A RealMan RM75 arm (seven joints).
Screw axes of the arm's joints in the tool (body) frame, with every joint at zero. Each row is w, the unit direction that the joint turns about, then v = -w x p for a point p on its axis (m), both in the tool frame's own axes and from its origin. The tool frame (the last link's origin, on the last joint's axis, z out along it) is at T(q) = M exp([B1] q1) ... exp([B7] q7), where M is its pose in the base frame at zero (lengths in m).
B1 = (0, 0, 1, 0.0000, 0.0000, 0.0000)
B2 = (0, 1, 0, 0.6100, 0.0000, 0.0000)
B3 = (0, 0, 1, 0.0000, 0.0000, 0.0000)
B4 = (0, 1, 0, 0.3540, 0.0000, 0.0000)
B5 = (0, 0, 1, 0.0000, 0.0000, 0.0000)
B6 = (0, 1, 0, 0.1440, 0.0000, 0.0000)
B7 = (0, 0, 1, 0.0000, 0.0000, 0.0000)
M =
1 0 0 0.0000
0 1 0 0.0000
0 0 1 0.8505
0 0 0 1
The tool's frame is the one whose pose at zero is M.
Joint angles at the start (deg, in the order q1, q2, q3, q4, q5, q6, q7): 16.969, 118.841, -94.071, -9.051, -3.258, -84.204, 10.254
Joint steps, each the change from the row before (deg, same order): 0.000, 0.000, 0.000, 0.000, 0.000, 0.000, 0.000; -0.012, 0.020, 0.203, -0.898, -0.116, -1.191, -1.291; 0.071, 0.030, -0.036, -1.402, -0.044, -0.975, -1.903; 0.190, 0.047, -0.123, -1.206, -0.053, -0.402, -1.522; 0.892, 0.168, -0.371, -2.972, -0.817, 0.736, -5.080; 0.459, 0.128, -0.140, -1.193, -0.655, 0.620, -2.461; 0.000, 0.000, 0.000, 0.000, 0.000, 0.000, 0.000
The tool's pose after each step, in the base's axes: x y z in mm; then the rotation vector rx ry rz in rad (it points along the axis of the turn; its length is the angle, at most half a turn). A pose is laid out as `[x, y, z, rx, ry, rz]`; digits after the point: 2 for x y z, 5 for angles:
[320.65, 281.39, 2.80, -1.70568, 0.23520, 0.82000]
[315.01, 282.59, 5.56, -1.69325, 0.18858, 0.83368]
[307.27, 285.25, 8.22, -1.68031, 0.12756, 0.84466]
[300.60, 288.32, 9.60, -1.67230, 0.08073, 0.85112]
[284.03, 298.59, 8.99, -1.66843, -0.04234, 0.83076]
[276.75, 302.99, 7.35, -1.67048, -0.09738, 0.81453]
[276.75, 302.99, 7.35, -1.67048, -0.09738, 0.81453]

